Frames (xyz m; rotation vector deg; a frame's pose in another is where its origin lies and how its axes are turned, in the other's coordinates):
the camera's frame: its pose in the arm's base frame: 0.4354 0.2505 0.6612 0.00 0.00 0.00
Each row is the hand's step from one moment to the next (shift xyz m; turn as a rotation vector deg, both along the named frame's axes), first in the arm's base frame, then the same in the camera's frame.
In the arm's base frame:
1: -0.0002 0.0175 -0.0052 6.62 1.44 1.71
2: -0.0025 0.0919 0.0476 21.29 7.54 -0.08
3: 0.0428 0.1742 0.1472 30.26 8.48 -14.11
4: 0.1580 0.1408 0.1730 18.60 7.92 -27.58
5: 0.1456 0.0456 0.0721 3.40 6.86 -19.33
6: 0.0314 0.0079 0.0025 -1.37 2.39 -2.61
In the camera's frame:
1: -0.0002 0.0175 -0.0052 6.62 1.44 1.71
2: -0.0025 0.0919 0.0476 21.29 7.54 -0.08
3: 0.0428 0.1742 0.1472 30.26 8.48 -14.11
4: 0.1580 0.1408 0.1730 18.60 7.92 -27.58
5: 0.1456 0.0456 0.0721 3.40 6.86 -19.33
6: 0.0314 0.0079 0.0025 -1.37 2.39 -2.61

